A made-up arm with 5 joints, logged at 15 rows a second.
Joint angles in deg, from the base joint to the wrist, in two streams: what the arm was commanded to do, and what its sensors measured. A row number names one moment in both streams.
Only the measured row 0 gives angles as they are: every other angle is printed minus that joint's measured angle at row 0.
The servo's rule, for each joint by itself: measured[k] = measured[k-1] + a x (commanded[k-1-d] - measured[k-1]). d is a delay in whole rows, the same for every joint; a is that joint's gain. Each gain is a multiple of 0.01, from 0.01 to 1. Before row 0 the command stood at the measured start. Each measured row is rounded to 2 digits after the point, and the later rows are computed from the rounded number. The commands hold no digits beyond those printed.
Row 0, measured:
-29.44, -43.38, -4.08, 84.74, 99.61
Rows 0 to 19, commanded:
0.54, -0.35, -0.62, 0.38, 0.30
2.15, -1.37, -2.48, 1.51, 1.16
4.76, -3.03, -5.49, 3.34, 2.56
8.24, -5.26, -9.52, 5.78, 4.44
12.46, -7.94, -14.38, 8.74, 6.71
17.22, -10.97, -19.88, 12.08, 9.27
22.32, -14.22, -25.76, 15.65, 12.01
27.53, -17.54, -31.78, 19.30, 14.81
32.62, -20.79, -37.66, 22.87, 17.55
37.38, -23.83, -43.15, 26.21, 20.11
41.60, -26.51, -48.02, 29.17, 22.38
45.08, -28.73, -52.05, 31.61, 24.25
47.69, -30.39, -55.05, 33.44, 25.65
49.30, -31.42, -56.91, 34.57, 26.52
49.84, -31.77, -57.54, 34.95, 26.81
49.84, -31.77, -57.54, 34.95, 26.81
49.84, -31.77, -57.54, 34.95, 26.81
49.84, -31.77, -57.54, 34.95, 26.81
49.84, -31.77, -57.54, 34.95, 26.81
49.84, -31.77, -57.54, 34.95, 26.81
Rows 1 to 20, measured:
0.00, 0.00, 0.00, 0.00, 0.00
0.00, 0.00, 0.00, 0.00, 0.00
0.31, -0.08, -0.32, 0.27, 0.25
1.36, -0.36, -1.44, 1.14, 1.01
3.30, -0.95, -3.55, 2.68, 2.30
6.12, -1.90, -6.65, 4.85, 4.08
9.73, -3.23, -10.67, 7.57, 6.26
14.00, -4.93, -15.46, 10.73, 8.76
18.74, -6.97, -20.82, 14.17, 11.46
23.75, -9.30, -26.52, 17.76, 14.24
28.81, -11.83, -32.31, 21.34, 16.99
33.69, -14.47, -37.95, 24.75, 19.58
38.20, -17.12, -43.19, 27.84, 21.90
42.12, -19.67, -47.80, 30.48, 23.85
45.29, -22.03, -51.57, 32.55, 25.34
47.58, -24.10, -54.35, 33.96, 26.32
48.87, -25.79, -56.01, 34.65, 26.73
49.42, -27.11, -56.81, 34.86, 26.80
49.66, -28.14, -57.19, 34.92, 26.81
49.76, -28.94, -57.37, 34.94, 26.81
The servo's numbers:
d 2
a 0.57 0.22 0.52 0.70 0.83

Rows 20 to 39, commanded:
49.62, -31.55, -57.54, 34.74, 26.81
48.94, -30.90, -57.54, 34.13, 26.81
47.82, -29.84, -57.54, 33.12, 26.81
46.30, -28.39, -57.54, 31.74, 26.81
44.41, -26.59, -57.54, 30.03, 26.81
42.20, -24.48, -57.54, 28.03, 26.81
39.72, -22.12, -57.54, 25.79, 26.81
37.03, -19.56, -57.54, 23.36, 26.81
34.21, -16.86, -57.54, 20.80, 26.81
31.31, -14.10, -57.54, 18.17, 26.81
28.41, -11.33, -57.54, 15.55, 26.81
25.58, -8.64, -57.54, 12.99, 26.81
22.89, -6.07, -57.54, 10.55, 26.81
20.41, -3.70, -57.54, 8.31, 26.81
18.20, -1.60, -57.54, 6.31, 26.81
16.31, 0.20, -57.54, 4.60, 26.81
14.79, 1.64, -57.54, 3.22, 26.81
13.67, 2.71, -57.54, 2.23, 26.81
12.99, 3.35, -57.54, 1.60, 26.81
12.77, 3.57, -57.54, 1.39, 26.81
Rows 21 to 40, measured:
49.81, -29.56, -57.46, 34.95, 26.81
49.83, -30.05, -57.50, 34.95, 26.81
49.71, -30.38, -57.52, 34.80, 26.81
49.27, -30.49, -57.53, 34.33, 26.81
48.44, -30.35, -57.54, 33.48, 26.81
47.22, -29.92, -57.54, 32.26, 26.81
45.62, -29.19, -57.54, 30.70, 26.81
43.67, -28.15, -57.54, 28.83, 26.81
41.42, -26.82, -57.54, 26.70, 26.81
38.92, -25.22, -57.54, 24.36, 26.81
36.24, -23.38, -57.54, 21.87, 26.81
33.43, -21.34, -57.54, 19.28, 26.81
30.57, -19.14, -57.54, 16.67, 26.81
27.73, -16.83, -57.54, 14.09, 26.81
24.97, -14.46, -57.54, 11.61, 26.81
22.37, -12.09, -57.54, 9.30, 26.81
19.99, -9.78, -57.54, 7.21, 26.81
17.89, -7.58, -57.54, 5.38, 26.81
16.12, -5.55, -57.54, 3.87, 26.81
14.72, -3.73, -57.54, 2.72, 26.81

